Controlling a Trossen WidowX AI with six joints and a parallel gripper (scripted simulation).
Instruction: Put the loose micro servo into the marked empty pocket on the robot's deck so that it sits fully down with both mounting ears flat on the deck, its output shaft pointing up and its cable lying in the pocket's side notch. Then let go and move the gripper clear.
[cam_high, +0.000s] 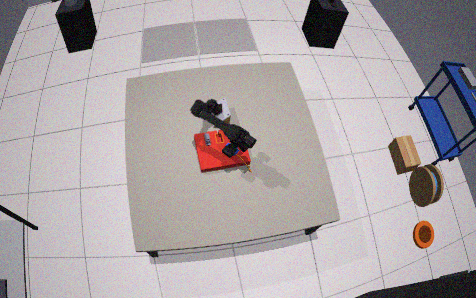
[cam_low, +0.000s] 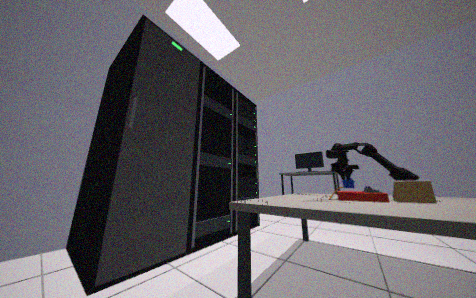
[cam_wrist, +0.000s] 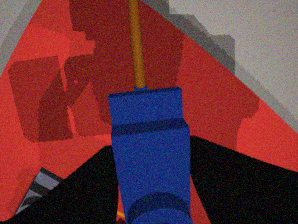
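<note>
The red deck is 2 cm behind my gripper tip, 6 cm to the right of it and 10 cm below it.
</note>
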